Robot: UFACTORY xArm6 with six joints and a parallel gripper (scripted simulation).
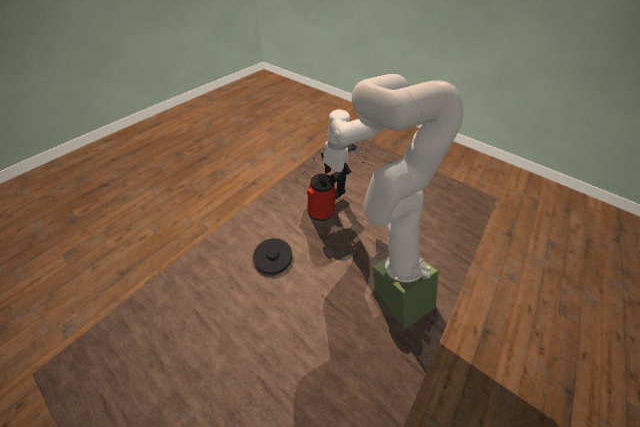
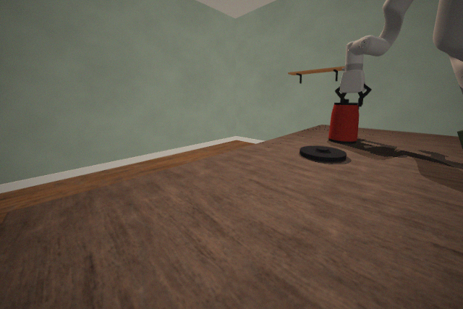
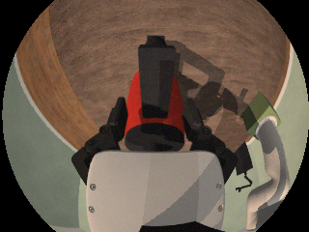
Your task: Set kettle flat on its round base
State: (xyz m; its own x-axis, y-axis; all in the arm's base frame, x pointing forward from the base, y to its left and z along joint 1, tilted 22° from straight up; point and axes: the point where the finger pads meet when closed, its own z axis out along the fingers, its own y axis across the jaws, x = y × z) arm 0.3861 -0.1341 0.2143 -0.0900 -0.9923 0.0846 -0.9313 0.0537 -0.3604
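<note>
Now: the red kettle 4 cm to the left of my hand and 8 cm below it. From my hand the other things lie so: round kettle base 1 cm behind, 38 cm to the left, 17 cm below.
</note>
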